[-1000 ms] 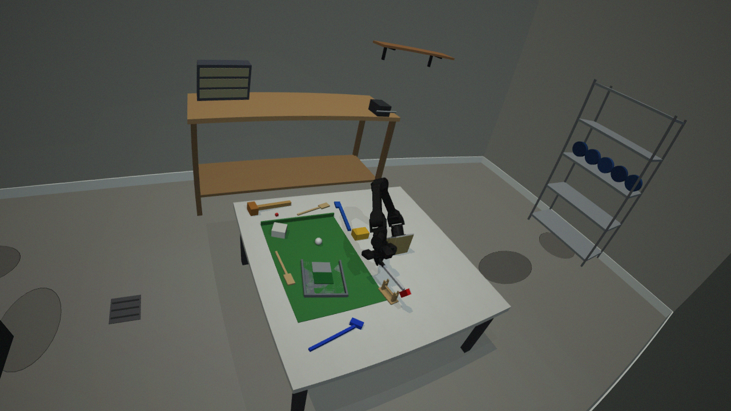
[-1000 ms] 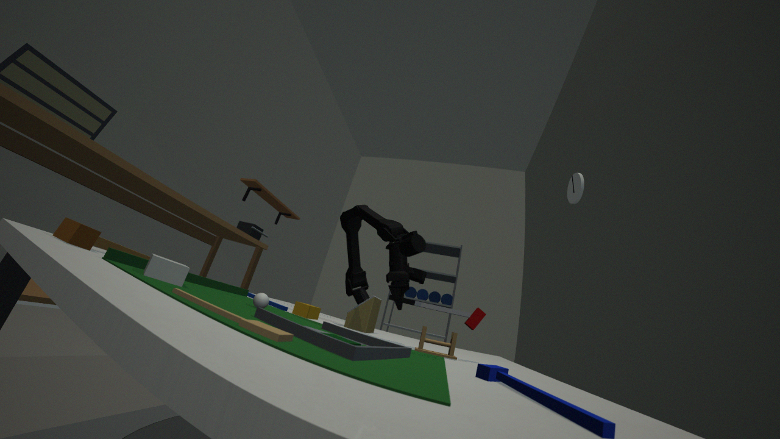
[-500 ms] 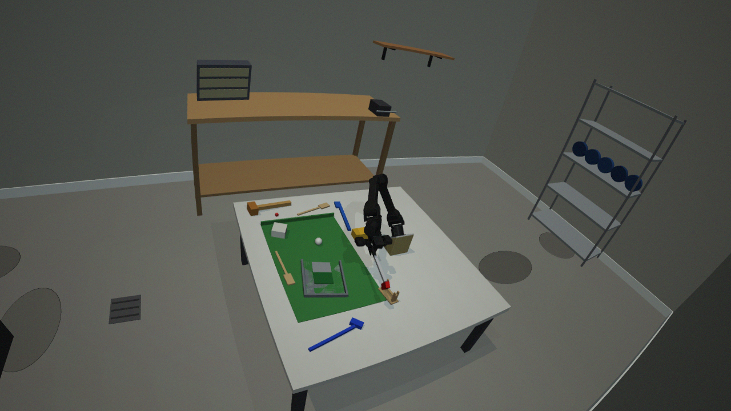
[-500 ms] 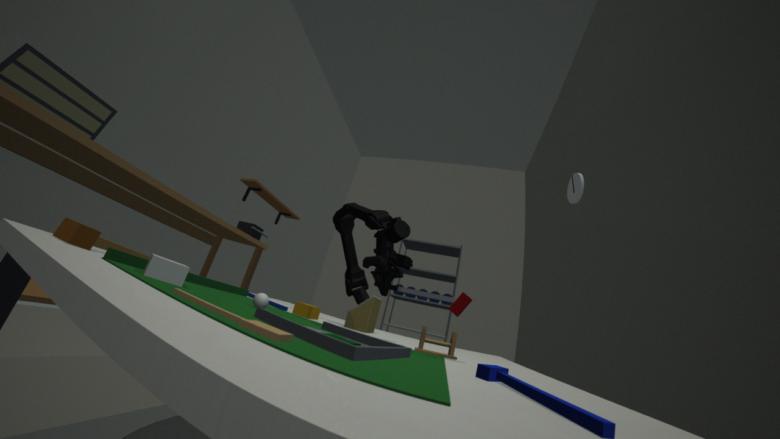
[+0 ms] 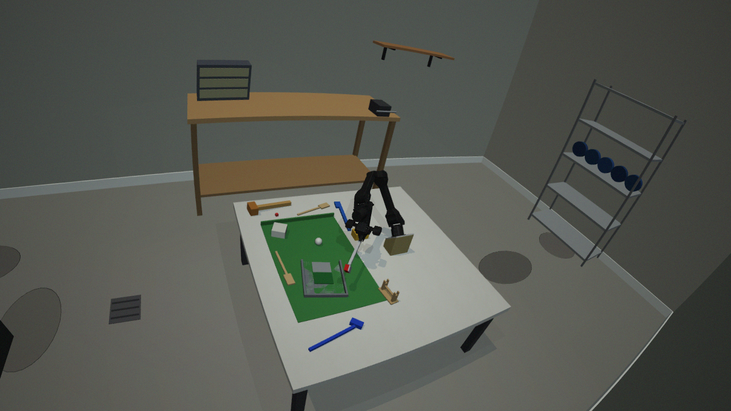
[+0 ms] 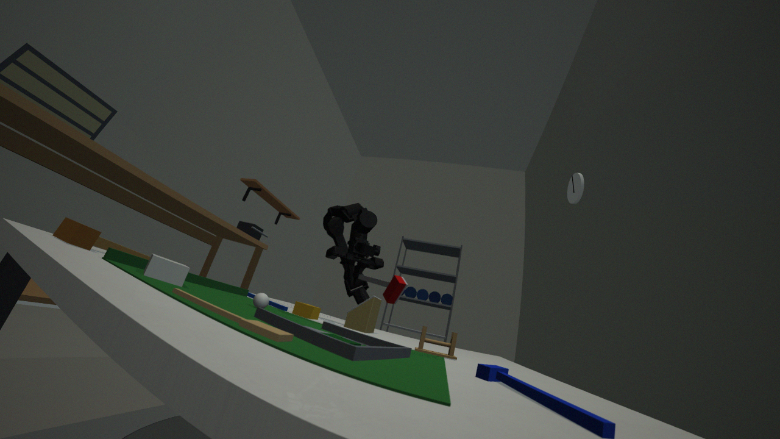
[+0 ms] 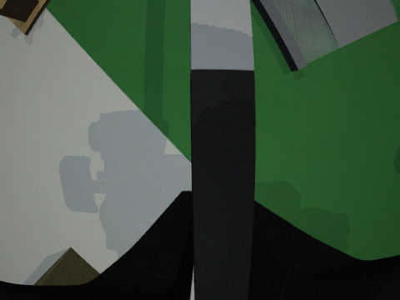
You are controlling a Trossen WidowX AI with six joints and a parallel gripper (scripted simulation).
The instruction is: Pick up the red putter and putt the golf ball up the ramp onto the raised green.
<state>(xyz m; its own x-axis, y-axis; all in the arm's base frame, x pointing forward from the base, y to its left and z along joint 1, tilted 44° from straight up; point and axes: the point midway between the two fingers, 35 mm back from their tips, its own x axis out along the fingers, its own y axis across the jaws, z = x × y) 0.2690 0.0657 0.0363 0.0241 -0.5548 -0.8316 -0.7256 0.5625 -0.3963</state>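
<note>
Now: the yellow block 19 cm to the right of my gripper tip, 12 cm below it and 11 cm behind it. Also, from my gripper tip: wooden stand (29 cm to the left, 11 cm below, 5 cm behind); white golf ball (18 cm to the right, 16 cm ahead, 12 cm below); red putter (9 cm to the left, 8 cm ahead, 1 cm above).
</note>
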